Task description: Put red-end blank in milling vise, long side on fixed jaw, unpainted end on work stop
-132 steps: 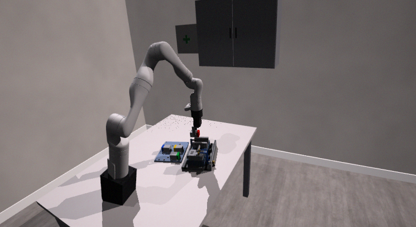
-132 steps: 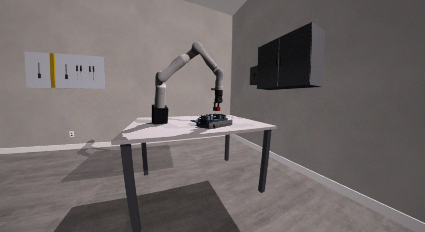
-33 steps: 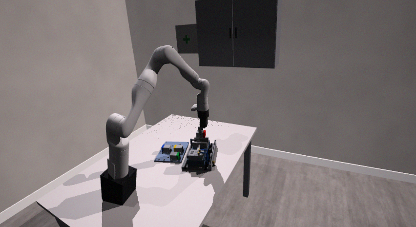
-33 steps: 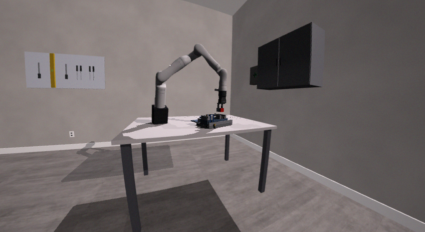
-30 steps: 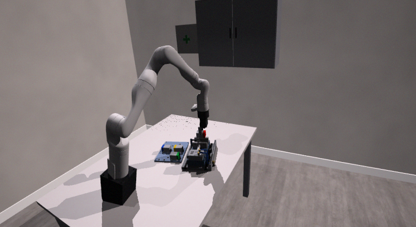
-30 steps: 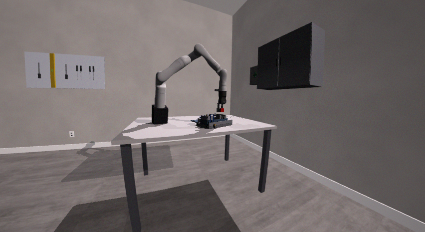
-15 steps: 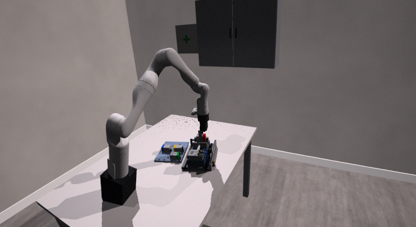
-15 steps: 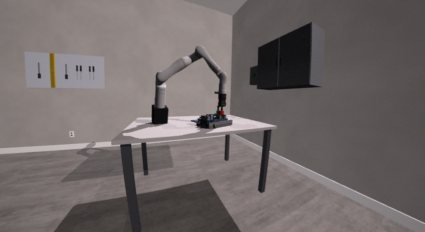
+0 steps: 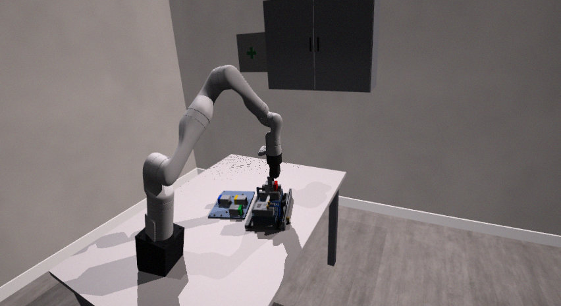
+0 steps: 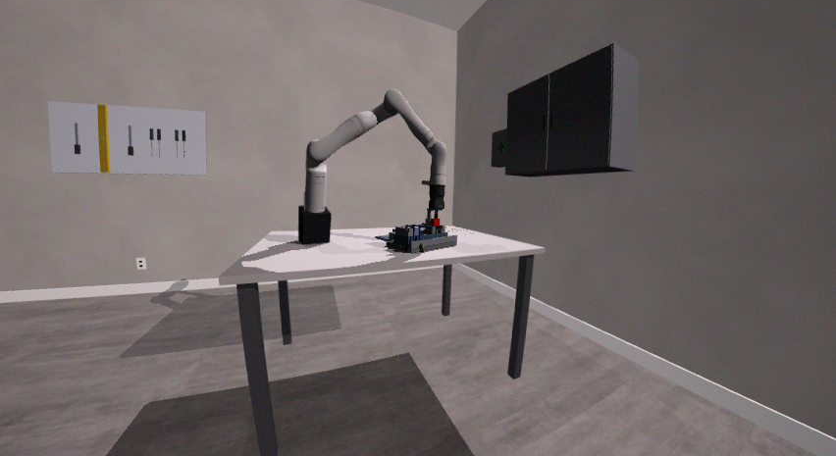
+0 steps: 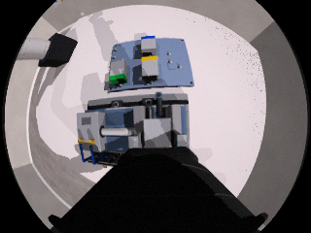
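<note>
Right now the vise is 90 mm below my hand, 60 mm behind it and 30 mm to the right of it. Round my hand: rail (110 mm to the right, 100 mm below, 20 mm behind); yellow blank (140 mm to the left, 110 mm below, 90 mm behind); green-ended blank (170 mm behind, 110 mm below, 100 mm to the left).
</note>
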